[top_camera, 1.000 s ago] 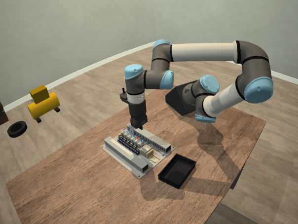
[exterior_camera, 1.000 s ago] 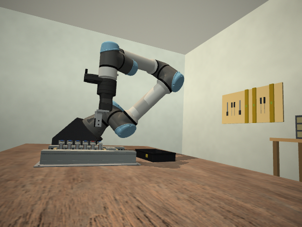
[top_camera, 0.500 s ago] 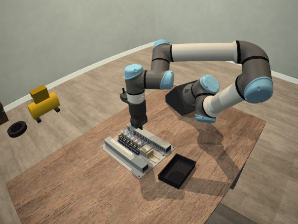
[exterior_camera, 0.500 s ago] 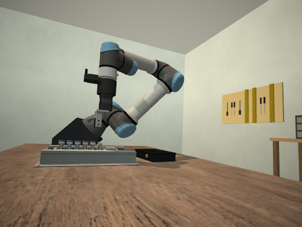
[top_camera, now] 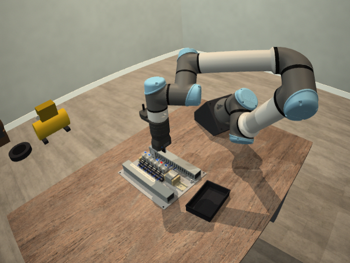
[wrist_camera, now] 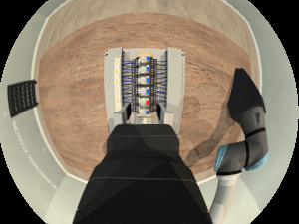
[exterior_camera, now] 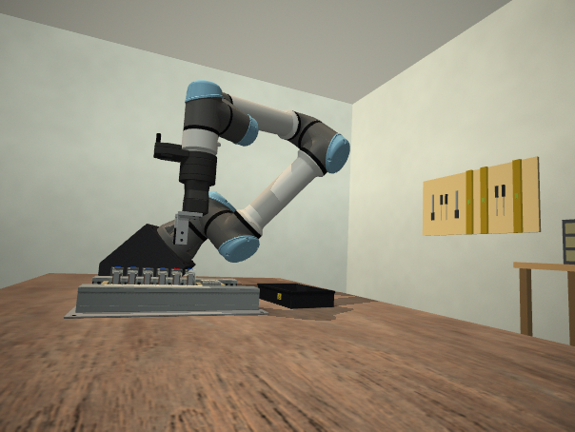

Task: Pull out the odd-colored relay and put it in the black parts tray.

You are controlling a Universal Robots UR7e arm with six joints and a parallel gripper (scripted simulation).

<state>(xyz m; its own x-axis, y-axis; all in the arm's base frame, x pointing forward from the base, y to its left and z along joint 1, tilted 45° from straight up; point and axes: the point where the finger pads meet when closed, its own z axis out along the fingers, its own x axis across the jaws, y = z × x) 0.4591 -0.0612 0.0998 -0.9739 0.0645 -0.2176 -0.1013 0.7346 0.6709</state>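
Now: the red-button relay 9 cm below my hand. Also, from my hand: grey relay panel (11 cm below, 1 cm to the right); then black parts tray (26 cm to the left, 12 cm below, 3 cm behind).
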